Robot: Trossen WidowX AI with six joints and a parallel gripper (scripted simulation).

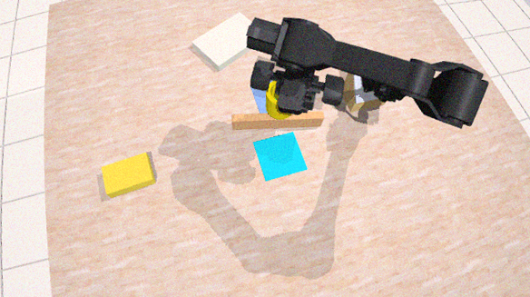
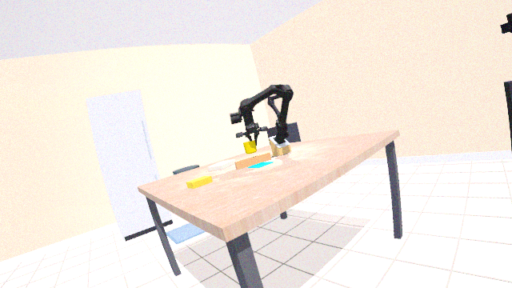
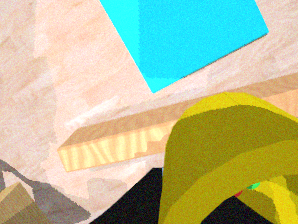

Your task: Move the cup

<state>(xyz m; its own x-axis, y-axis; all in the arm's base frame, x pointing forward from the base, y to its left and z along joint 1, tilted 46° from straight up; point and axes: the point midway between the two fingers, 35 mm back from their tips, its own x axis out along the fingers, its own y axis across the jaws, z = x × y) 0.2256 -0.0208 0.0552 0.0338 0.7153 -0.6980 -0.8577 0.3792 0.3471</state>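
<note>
Right now my gripper tip is 9 cm above the wooden block, 3 cm short of it and 1 cm to the left of it. From my gripper tip the other things lie so: yellow cup: 2 cm to the right, 2 cm ahead.
</note>
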